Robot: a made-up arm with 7 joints.
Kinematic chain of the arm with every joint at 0, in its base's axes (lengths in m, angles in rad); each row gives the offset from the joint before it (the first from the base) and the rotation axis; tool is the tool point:
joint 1: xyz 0 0 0.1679 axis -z
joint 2: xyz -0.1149 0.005 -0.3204 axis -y
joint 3: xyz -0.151 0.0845 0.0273 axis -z
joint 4: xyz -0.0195 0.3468 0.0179 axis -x
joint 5: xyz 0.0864 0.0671 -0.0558 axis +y
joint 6: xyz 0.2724 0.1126 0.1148 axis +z
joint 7: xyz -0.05 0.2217 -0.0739 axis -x
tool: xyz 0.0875 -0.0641 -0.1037
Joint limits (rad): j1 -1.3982..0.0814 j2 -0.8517..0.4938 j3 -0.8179..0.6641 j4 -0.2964..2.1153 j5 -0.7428..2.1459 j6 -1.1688..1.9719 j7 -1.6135..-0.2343
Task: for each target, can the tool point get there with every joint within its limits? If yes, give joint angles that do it. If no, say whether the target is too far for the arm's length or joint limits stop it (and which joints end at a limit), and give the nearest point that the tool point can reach.
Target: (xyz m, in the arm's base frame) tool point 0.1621 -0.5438 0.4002
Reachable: no: joint limits stop it (at a limit: joint 1, joint 4, joint 5, joint 6, joint 7) | nearest point 0.0485 -0.4012 0.2301 | short by 0.249 m
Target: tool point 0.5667 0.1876 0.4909
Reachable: no: joint limits stop it (at a limit: joint 1, joint 2, joint 3, joint 4, joint 7) | nearest point 0.4625 0.2153 0.3768 | short by 0.157 m
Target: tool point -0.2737 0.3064 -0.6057
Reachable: yes | joints -0.1778 -0.0542 -0.0977 1.2456 1.0533 0.4473 -1.0328
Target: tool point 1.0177 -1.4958 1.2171
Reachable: no: too far | nearest point 0.0763 -0.4262 0.1851 | short by 1.759 m
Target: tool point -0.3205 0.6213 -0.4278
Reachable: yes | joints -1.1217 -0.2519 0.4069 0.5449 -0.3779 -0.4639 -1.0599
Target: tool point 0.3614 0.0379 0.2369
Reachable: no: joint limits stop it (at a limit: joint 1, joint 3, joint 4, joint 6) | nearest point 0.3976 0.1467 0.2593 | short by 0.117 m
